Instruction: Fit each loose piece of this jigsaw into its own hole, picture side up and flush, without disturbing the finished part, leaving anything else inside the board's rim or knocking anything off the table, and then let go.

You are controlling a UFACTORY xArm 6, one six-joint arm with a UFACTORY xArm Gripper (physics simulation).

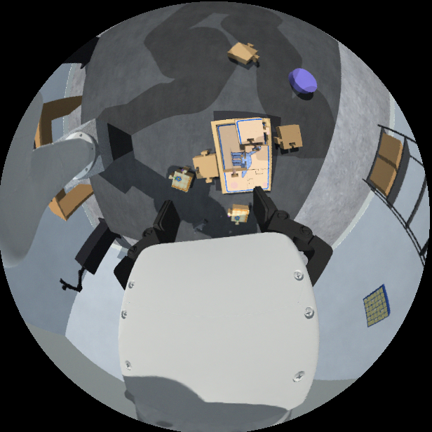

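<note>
The jigsaw board (216, 137) lies ahead of the gripper, with a blue figure on its finished part and a brown recess at its left. A pale piece (251, 130) with a blue line along two edges lies at the board's upper right and looks raised. Plain tan pieces lie at the board's left edge (205, 166), beyond its right edge (289, 137) and far ahead (242, 53). I cannot tell whether the left one touches the rim. My gripper (213, 203) is open and empty, above the near side of the board.
Two small patterned pieces, one left of the board (181, 179) and one near the right finger (239, 214), lie on the dark table. A purple disc (303, 80) lies at the upper right. The robot's base and arm (60, 157) stand at the left.
</note>
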